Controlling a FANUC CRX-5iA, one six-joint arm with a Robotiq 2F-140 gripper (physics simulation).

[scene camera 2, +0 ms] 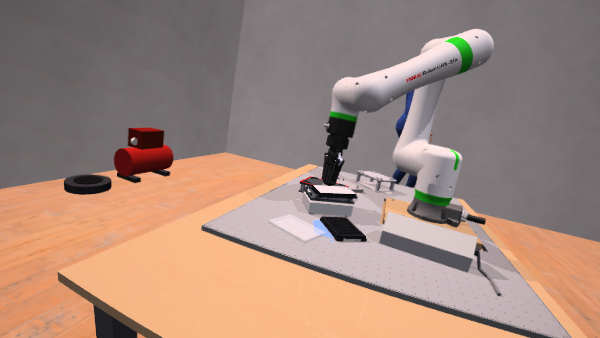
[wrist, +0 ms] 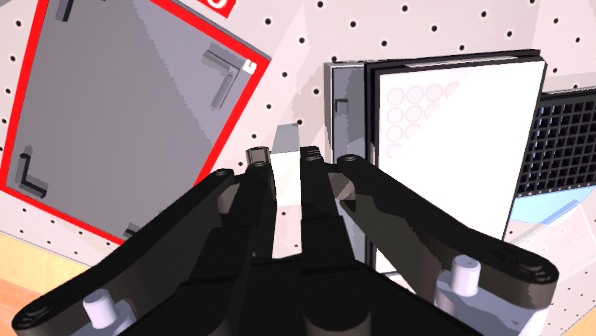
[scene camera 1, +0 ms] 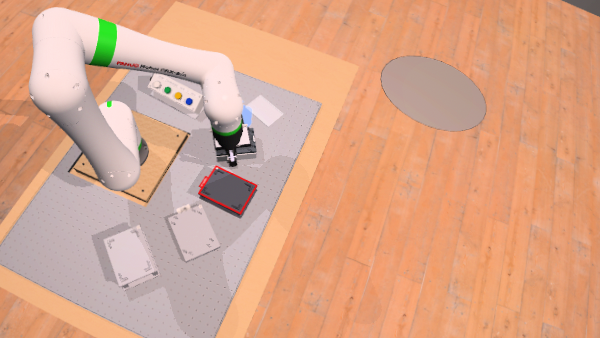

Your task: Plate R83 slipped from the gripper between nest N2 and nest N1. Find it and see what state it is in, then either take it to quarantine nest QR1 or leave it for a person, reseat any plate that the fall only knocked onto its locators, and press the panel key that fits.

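Frame: origin at the arm's base, x ahead, y left, z up, level; metres.
Where they show: gripper, between the fingertips: (wrist: 290, 143) (scene camera 1: 233, 167); arm's base, origin of its link: (scene camera 2: 427, 215).
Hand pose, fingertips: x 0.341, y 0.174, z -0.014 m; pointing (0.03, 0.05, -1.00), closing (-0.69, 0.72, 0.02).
Each offset is from my fingertips to the top centre of the thing. "spot": to the spot under its first point.
My gripper (scene camera 1: 232, 163) (scene camera 2: 330, 182) (wrist: 290, 143) is shut and empty, pointing down between the red-edged nest {0.045 m up, 0.046 m ahead, 0.098 m right} (scene camera 1: 227, 190) (wrist: 120, 100) and a grey nest (scene camera 2: 327, 206) (wrist: 348, 82). The red-edged nest holds no plate. A white-topped plate with a black rim {0.078 m up, 0.054 m back, 0.065 m left} (scene camera 2: 332, 190) (wrist: 455, 150) sits tilted and shifted on the grey nest, leaving a strip of it bare. A black, open-celled plate {0.013 m up, 0.138 m back, 0.176 m left} (scene camera 2: 344, 229) (wrist: 560, 145) lies on the board beside that nest, by a blue wet patch {spot: 0.002 m down, 0.094 m back, 0.204 m left} (scene camera 2: 323, 228) (wrist: 545, 204) and a clear lid {0.007 m up, 0.044 m back, 0.268 m left} (scene camera 1: 265, 110) (scene camera 2: 295, 227). I cannot read the plate labels.
The key panel {0.083 m up, 0.351 m back, 0.124 m left} (scene camera 1: 161, 93) (scene camera 2: 427, 240) has white, green, yellow and blue keys. Two pale nests {spot: 0.015 m up, 0.033 m ahead, 0.282 m right} (scene camera 1: 192, 232) {spot: 0.057 m up, 0.067 m back, 0.458 m right} (scene camera 1: 130, 255) stand farther along the board. A person in blue (scene camera 2: 406, 112) is partly hidden behind the arm. A red compressor (scene camera 2: 145, 159) and a tyre (scene camera 2: 87, 186) are on the floor.
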